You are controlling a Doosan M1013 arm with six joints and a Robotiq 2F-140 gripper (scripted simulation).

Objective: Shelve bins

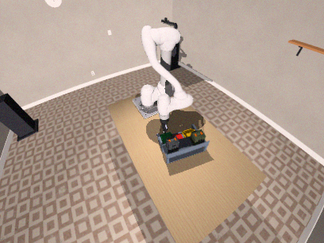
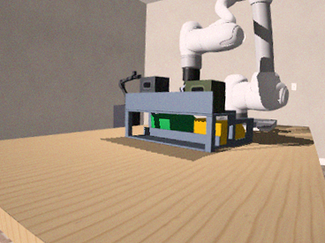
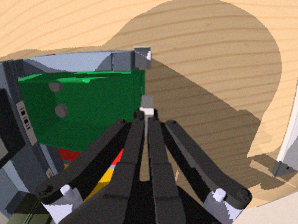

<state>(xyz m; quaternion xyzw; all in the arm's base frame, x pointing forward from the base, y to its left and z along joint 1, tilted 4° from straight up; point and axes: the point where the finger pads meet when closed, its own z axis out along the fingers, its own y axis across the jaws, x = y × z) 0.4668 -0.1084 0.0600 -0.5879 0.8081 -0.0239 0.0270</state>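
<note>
Right now my hand is 9 cm short of the green bin, 3 cm to the left of it and 1 cm above it. The rest, counted from my hand: dark box (19 cm ahead, 10 cm above, 7 cm to the right); then yellow bin (18 cm to the left, 18 cm ahead, 2 cm below).
</note>
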